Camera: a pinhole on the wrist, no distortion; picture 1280 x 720 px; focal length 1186.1 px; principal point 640.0 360.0 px. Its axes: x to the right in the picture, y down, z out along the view. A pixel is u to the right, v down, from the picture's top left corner.
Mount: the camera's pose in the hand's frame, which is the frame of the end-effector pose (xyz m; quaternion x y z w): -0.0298 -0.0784 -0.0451 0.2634 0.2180 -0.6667 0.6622
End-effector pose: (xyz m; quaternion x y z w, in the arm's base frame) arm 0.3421 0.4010 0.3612 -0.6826 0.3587 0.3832 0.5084
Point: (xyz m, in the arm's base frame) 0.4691 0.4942 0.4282
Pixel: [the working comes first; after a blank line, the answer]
In the camera's frame: -0.0021 0.0262 0.1302

621 599
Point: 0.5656 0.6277 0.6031
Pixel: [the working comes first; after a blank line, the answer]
In the camera's frame: 0.0888 -0.0889 0.3205

968 31
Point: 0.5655 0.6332 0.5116
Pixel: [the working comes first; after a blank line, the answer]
In the camera's frame: 0.0470 -0.0081 0.3090

820 329
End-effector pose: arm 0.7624 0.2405 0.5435 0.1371 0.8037 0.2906 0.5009
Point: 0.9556 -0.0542 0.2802
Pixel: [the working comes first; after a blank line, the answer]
In the camera's frame: 0.1203 0.0022 0.3686

1027 367
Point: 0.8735 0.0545 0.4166
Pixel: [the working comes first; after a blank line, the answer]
In the camera's frame: 0.0385 -0.0129 0.1948

874 281
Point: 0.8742 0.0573 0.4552
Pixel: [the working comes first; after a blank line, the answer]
In the camera's frame: 0.0256 -0.0411 0.1716

817 76
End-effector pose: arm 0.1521 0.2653 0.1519 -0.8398 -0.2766 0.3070 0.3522
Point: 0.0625 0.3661 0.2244
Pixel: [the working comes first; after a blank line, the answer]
In the camera's frame: -0.0248 0.0242 0.1216

398 596
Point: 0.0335 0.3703 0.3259
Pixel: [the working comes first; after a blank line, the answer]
In the camera's frame: 0.0636 -0.0241 0.1536

1131 174
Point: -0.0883 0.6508 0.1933
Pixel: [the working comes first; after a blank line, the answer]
In the camera's frame: -0.0382 0.1478 0.4204

outside the picture
